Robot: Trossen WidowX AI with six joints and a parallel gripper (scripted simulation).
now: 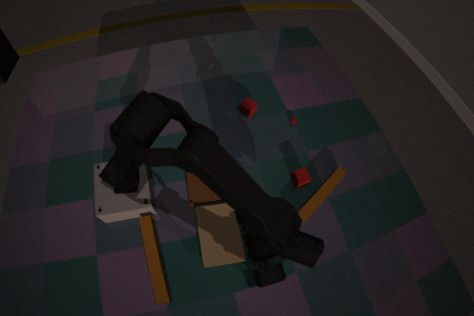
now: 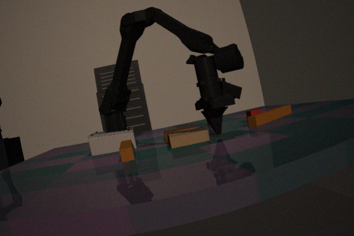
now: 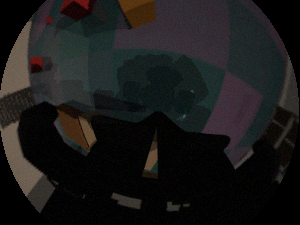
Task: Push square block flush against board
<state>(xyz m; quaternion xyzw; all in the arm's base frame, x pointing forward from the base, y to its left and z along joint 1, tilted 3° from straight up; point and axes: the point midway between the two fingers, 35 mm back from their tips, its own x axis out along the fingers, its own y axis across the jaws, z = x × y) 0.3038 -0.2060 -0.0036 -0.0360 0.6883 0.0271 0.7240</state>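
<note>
Right now my gripper tip is 8 cm past the tan board, 5 cm to the right of it and 1 cm below it. Round my gripper tip: brown square block (19 cm to the left, 9 cm behind, 1 cm above).
</note>
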